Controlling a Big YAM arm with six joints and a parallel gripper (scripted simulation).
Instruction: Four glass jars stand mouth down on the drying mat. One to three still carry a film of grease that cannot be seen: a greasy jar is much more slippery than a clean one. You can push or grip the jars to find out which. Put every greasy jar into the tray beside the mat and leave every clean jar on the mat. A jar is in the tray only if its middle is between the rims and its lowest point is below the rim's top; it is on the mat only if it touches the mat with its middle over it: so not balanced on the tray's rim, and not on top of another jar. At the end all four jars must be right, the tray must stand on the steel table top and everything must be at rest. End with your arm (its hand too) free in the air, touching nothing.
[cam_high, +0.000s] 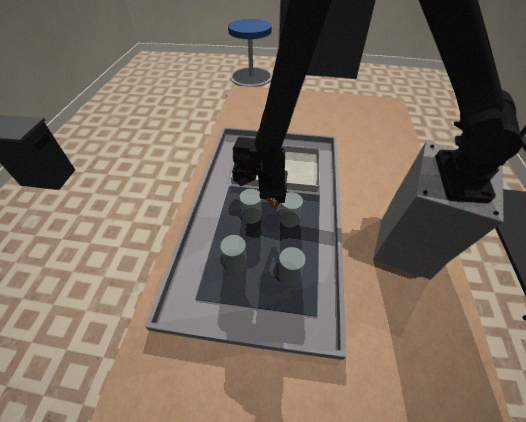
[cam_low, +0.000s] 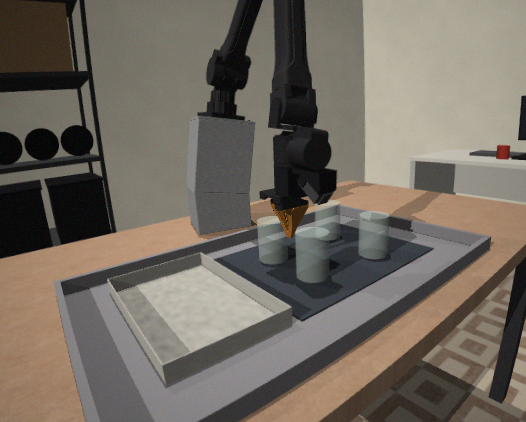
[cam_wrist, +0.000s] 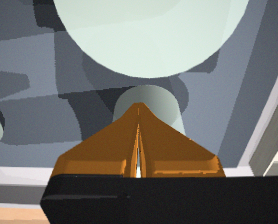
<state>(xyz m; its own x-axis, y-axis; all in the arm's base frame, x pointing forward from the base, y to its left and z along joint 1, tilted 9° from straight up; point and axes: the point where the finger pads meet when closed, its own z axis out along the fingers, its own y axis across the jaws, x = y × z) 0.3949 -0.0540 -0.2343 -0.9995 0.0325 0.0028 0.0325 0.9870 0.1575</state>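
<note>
Right now my hand is 3 cm short of the rimmed steel table top, 3 cm to the left of it and 7 cm above it. From my hand the other things lie so: pale tray (1 cm ahead, 24 cm to the right, 6 cm below); dark drying mat (2 cm ahead, 8 cm to the left, 7 cm below).
</note>
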